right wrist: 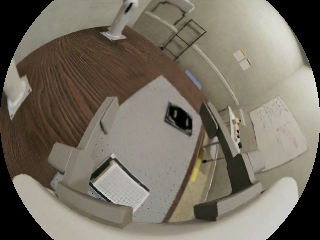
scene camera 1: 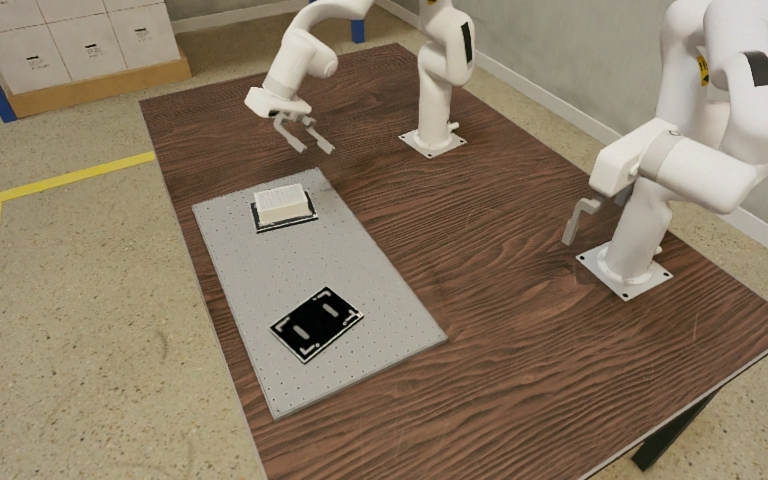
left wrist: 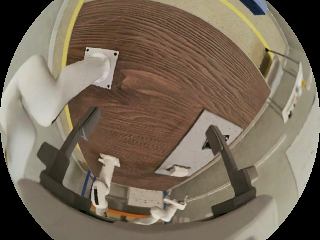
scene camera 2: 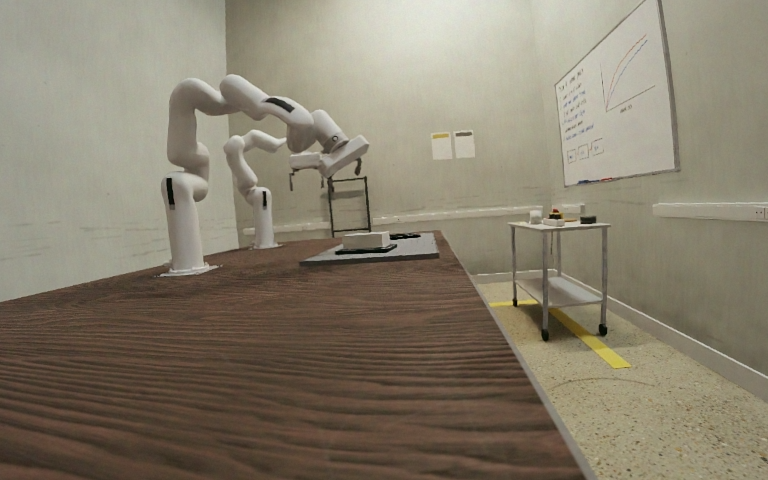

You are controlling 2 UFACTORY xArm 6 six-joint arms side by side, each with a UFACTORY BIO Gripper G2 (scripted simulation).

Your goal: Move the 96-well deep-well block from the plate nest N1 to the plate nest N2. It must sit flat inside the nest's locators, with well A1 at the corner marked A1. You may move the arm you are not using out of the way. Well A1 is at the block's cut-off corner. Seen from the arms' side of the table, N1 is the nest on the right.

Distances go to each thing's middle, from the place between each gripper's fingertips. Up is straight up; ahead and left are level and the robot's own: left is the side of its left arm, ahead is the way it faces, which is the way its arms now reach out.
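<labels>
Counting from my left hand, I find the white deep-well block (scene camera 1: 287,202) 66 cm to the right, 32 cm ahead and 25 cm below. From my right hand the block is 6 cm ahead, 10 cm to the right and 20 cm below. Going by its middle, the white deep-well block is nearer to my right hand than to my left hand.
</labels>
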